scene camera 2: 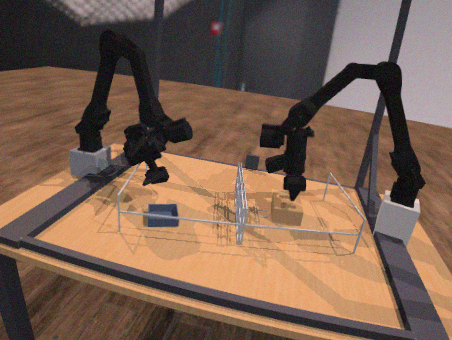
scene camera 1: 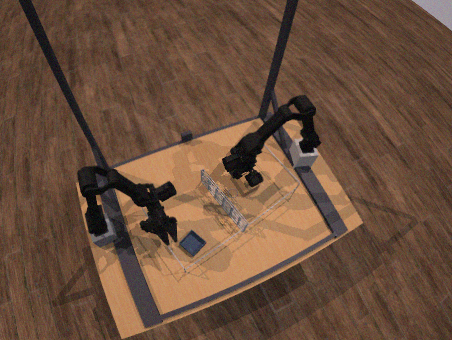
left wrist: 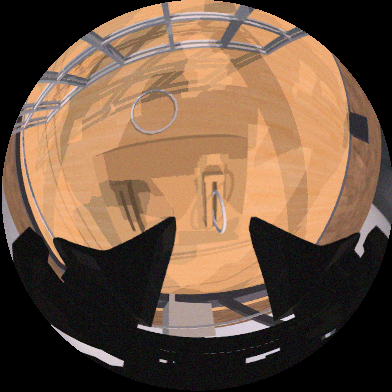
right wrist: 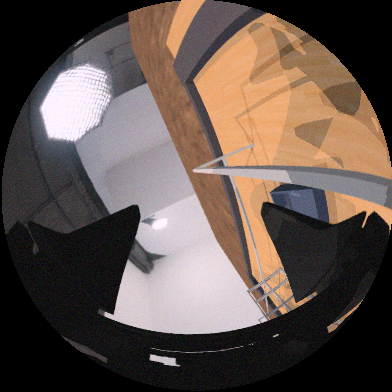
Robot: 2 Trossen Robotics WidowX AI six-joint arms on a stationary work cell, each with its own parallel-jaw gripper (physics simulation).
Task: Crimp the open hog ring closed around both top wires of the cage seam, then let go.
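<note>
The upright wire cage seam stands mid-table, its grid crossing the top of the left wrist view. A thin metal ring lies between it and the tan block; another ring stands on edge at a slot in the block. Whether either ring has a gap is too small to tell. My left gripper is open and empty, pointing down above the block, to the right of the seam. My right gripper is open and empty, left of the seam near the tray.
A blue tray sits on the table left of the seam. A thin wire frame runs around the work area, with one rail close to my right gripper. A small dark box stands at the table's back edge.
</note>
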